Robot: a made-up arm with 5 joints. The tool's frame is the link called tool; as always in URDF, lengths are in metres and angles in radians. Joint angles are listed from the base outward. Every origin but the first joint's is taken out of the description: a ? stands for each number. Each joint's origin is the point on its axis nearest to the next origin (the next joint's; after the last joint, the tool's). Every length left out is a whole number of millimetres.
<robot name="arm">
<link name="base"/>
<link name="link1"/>
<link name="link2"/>
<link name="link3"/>
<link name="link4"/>
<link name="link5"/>
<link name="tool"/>
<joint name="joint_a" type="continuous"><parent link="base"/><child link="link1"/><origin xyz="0.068 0.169 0.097" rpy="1.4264 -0.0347 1.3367"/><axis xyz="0 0 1"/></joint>
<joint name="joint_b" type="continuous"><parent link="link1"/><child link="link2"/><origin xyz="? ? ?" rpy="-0.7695 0.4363 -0.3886"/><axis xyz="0 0 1"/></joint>
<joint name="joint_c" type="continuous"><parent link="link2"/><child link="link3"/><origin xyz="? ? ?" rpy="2.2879 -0.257 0.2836"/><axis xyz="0 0 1"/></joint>
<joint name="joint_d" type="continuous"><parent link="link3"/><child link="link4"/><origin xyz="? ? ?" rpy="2.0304 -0.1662 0.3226"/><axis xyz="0 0 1"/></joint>
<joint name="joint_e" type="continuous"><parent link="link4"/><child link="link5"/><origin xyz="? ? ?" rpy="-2.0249 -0.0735 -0.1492"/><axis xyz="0 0 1"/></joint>
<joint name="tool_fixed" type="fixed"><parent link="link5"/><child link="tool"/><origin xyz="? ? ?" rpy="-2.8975 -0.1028 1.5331"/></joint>
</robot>
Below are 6 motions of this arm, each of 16 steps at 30 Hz.
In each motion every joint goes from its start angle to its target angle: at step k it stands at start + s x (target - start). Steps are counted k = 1, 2, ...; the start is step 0. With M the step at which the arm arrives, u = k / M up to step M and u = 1 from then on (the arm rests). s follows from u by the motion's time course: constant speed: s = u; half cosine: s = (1 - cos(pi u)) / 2; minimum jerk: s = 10 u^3 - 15 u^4 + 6 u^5.
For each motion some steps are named. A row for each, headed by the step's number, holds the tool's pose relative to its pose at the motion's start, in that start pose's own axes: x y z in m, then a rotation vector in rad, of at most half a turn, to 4 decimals.
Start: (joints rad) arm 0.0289 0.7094 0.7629 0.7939 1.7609
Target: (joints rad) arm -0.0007 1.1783 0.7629 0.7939 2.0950
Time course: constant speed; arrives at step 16
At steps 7, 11, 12, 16:
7: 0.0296 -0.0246 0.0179 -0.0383 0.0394 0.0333
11: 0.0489 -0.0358 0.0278 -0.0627 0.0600 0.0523
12: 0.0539 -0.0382 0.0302 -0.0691 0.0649 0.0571
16: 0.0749 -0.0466 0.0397 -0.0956 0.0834 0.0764

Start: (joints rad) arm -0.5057 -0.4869 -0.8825 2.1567 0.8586
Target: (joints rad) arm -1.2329 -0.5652 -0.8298 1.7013 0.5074
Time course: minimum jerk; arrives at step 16
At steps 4, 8, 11, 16:
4: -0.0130 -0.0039 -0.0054 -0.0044 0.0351 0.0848
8: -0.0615 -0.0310 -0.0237 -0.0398 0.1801 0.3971
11: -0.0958 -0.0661 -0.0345 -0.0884 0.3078 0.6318
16: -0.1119 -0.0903 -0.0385 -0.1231 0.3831 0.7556

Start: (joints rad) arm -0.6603 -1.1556 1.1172 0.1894 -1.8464
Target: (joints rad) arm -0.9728 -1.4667 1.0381 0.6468 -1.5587
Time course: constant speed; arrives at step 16
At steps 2, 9, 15, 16:
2: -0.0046 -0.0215 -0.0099 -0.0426 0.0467 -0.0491
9: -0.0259 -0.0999 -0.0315 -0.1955 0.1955 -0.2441
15: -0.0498 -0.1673 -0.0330 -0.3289 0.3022 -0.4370
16: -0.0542 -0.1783 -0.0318 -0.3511 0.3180 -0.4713

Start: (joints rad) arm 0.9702 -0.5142 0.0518 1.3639 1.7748
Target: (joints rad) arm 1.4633 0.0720 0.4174 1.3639 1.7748
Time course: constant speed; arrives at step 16
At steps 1, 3, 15, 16:
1: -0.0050 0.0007 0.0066 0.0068 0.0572 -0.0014
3: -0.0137 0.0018 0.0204 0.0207 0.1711 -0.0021
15: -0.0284 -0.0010 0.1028 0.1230 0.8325 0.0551
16: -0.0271 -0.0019 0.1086 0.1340 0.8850 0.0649

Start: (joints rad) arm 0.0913 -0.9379 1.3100 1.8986 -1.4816
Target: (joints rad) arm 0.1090 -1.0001 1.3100 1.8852 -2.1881
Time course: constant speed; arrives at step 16
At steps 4, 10, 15, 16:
4: -0.0031 0.0071 0.0005 -0.0089 0.0311 0.1656
10: -0.0100 0.0161 0.0014 -0.0255 0.0751 0.4142
15: -0.0175 0.0216 0.0024 -0.0425 0.1096 0.6215
16: -0.0191 0.0225 0.0026 -0.0463 0.1163 0.6629

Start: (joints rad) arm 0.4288 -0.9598 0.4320 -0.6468 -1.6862
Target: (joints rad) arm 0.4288 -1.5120 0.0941 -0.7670 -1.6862
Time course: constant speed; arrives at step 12
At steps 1, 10, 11, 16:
1: -0.0041 -0.0076 -0.0052 -0.0316 0.0055 0.0094
10: -0.0477 -0.0800 -0.0377 -0.2967 0.0899 0.0881
11: -0.0532 -0.0881 -0.0397 -0.3238 0.1029 0.0958
16: -0.0588 -0.0963 -0.0413 -0.3505 0.1165 0.1031

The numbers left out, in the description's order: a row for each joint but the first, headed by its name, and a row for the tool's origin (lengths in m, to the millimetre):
joint_b: -0.097 -0.077 0
joint_c: 0.054 -0.063 0
joint_d: 0.084 -0.094 0
joint_e: 0.042 0.127 0
tool: 0.023 0.046 0

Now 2 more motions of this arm.
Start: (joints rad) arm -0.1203 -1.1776 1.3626 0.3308 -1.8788
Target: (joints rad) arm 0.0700 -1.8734 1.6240 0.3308 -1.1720
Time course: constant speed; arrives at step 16
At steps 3, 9, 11, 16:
3: 0.0231 -0.0416 0.0120 0.0021 -0.0852 -0.2706
9: 0.0412 -0.1311 0.0399 0.0090 -0.2660 -0.8075
11: 0.0388 -0.1608 0.0497 0.0114 -0.3298 -0.9847
16: 0.0157 -0.2300 0.0741 0.0163 -0.4994 -1.4224

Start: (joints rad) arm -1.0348 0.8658 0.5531 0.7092 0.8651
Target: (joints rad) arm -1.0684 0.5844 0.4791 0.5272 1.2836
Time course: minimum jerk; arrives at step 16
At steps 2, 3, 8, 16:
2: 0.0004 0.0003 -0.0004 0.0023 -0.0031 -0.0109
3: 0.0012 0.0009 -0.0013 0.0069 -0.0094 -0.0331
8: 0.0118 0.0078 -0.0131 0.0741 -0.0971 -0.3365
16: 0.0230 0.0135 -0.0268 0.1570 -0.1936 -0.6665

